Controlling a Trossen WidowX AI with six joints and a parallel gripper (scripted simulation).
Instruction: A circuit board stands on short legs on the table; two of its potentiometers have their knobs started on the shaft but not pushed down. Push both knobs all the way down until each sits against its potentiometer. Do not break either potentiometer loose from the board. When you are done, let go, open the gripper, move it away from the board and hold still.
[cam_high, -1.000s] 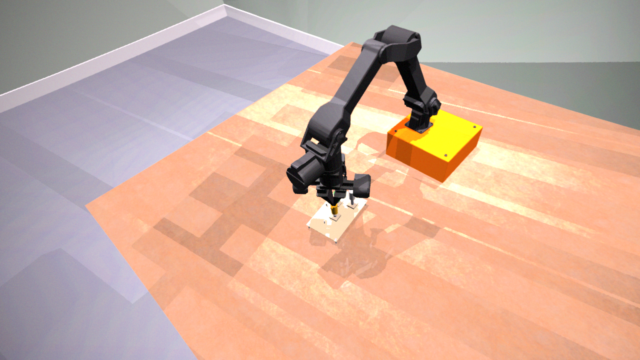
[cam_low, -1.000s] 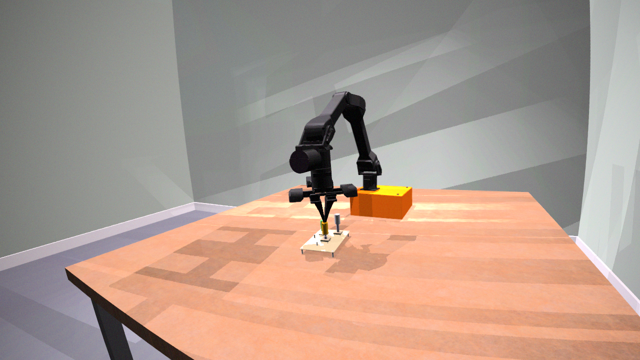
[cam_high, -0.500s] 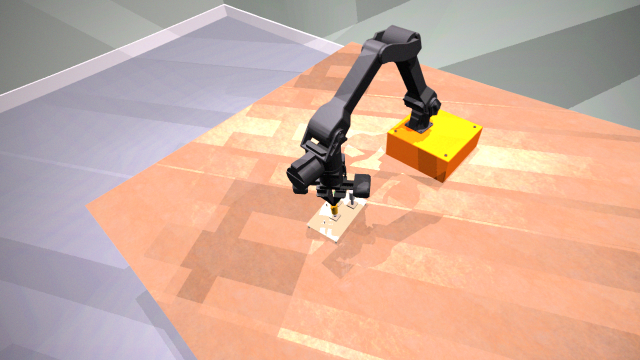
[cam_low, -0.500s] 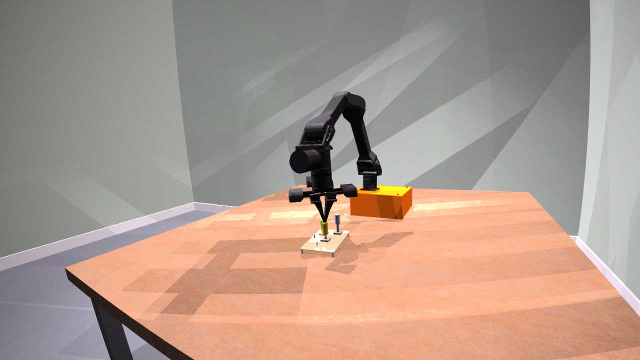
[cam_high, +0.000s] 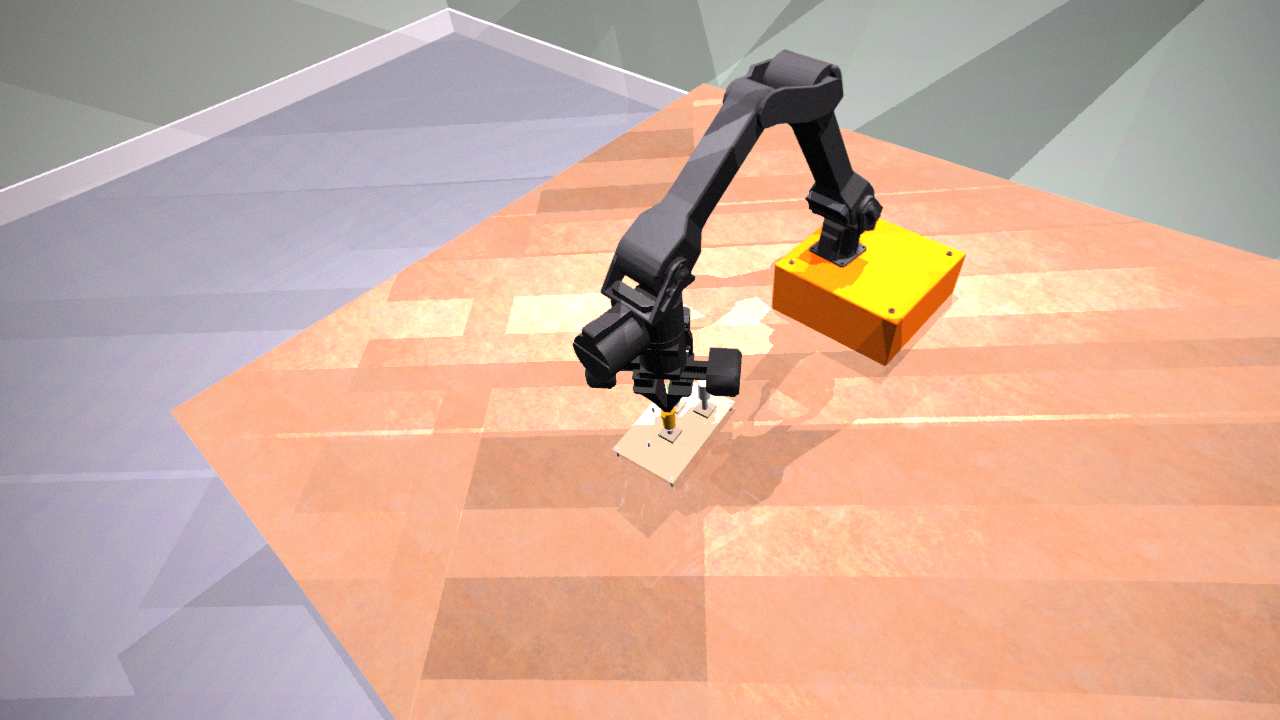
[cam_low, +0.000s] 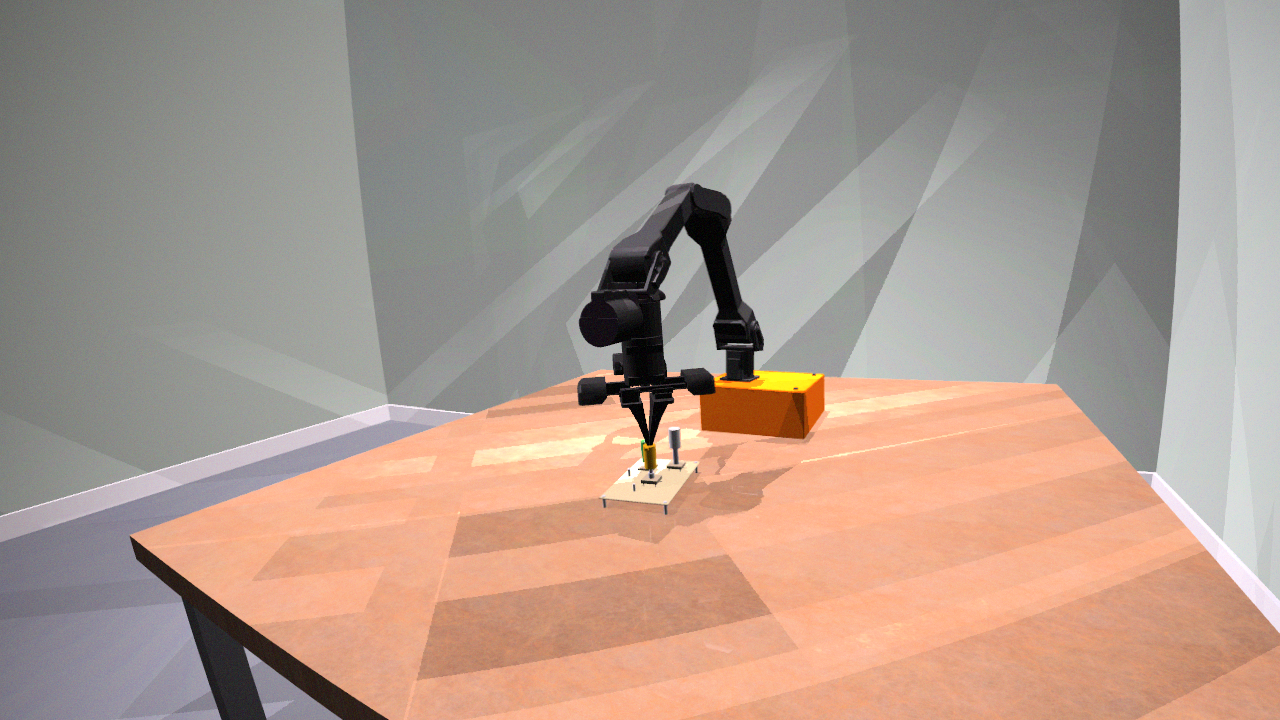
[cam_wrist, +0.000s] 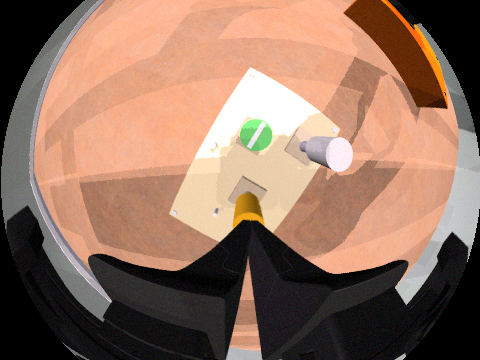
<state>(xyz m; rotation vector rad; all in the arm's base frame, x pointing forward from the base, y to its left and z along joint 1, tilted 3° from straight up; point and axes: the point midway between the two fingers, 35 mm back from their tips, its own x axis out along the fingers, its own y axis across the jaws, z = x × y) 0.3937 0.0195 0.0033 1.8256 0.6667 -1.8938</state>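
Right now my gripper tip is 10 mm above the yellow knob. The rest, counted from my gripper tip: green knob: 40 mm behind, 30 mm to the right, 20 mm below.
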